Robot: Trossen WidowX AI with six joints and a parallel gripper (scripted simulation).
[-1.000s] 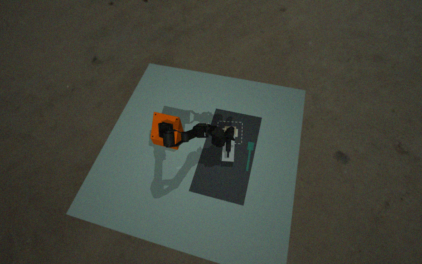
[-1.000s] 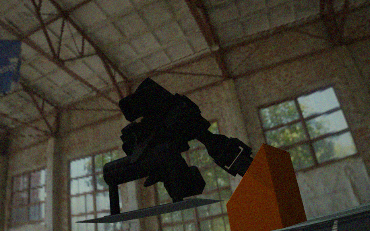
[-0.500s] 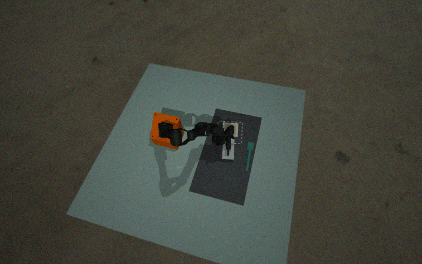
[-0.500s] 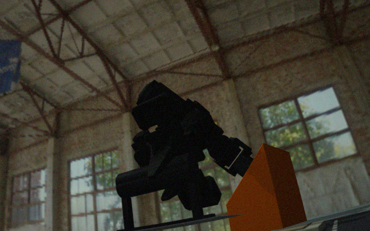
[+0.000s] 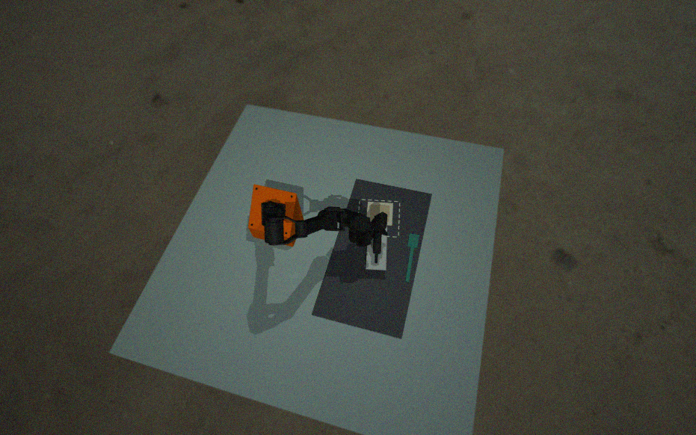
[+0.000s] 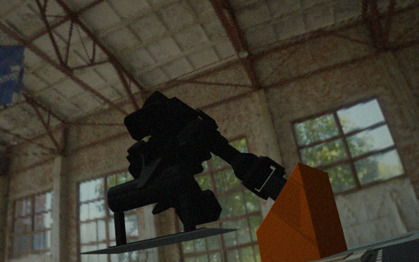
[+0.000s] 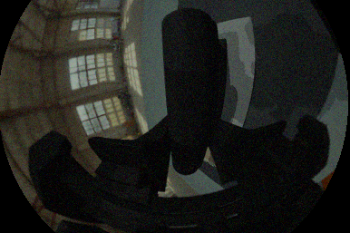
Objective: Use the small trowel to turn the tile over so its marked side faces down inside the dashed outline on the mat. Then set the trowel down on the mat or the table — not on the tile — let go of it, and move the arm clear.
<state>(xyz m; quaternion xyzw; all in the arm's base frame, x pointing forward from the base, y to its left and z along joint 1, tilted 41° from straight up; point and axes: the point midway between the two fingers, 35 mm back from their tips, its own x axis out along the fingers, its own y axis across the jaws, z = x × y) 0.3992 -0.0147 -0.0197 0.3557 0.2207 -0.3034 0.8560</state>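
Right now the dark mat is 3 cm behind my gripper tip, 1 cm to the right of it and 12 cm below it. From my gripper tip the other things lie so: tile 5 cm behind, 15 cm to the left, 10 cm below; then teal spatula-like tool 11 cm ahead, 1 cm to the left, 10 cm below; then small trowel 3 cm behind, 1 cm below.
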